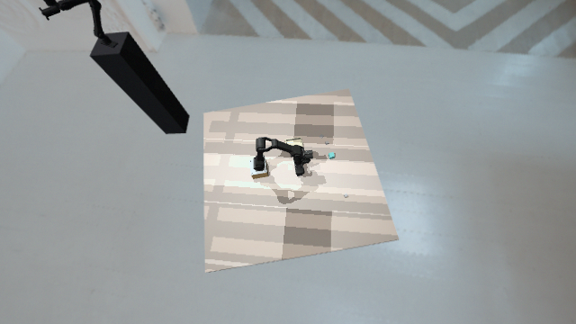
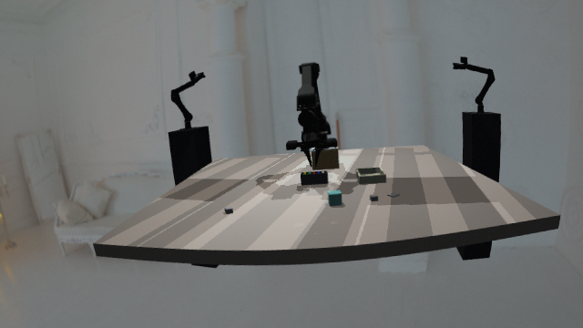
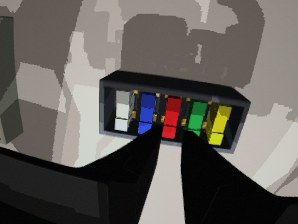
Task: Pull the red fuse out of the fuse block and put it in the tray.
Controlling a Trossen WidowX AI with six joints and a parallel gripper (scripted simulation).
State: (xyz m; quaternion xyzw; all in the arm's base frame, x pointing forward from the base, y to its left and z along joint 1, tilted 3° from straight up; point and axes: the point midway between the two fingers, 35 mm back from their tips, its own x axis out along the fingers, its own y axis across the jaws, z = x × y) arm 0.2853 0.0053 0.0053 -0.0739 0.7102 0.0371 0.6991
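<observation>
My gripper tip is now 40 mm above the red fuse. The rest, counted from my gripper tip: yellow fuse: 30 mm to the right, 40 mm below; blue fuse: 20 mm to the left, 40 mm below; green fuse: 20 mm to the right, 40 mm below.
</observation>
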